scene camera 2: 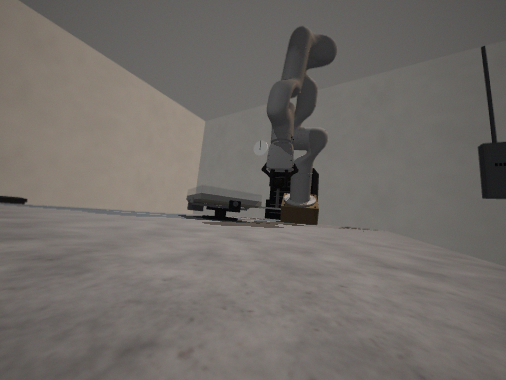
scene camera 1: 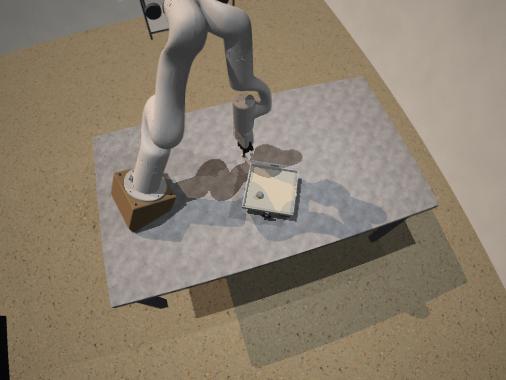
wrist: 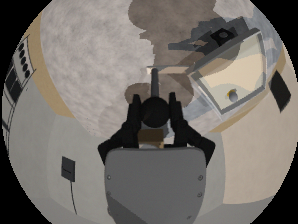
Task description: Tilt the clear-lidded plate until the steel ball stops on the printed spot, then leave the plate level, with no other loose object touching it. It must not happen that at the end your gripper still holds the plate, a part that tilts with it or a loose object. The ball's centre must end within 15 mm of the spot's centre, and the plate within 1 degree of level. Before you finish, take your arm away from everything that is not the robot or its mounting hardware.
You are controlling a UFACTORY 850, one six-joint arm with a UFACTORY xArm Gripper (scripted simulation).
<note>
In view: the gripper (scene camera 2: pixel 278 189).
The gripper shows as well in the wrist view (wrist: pixel 154 99).
</note>
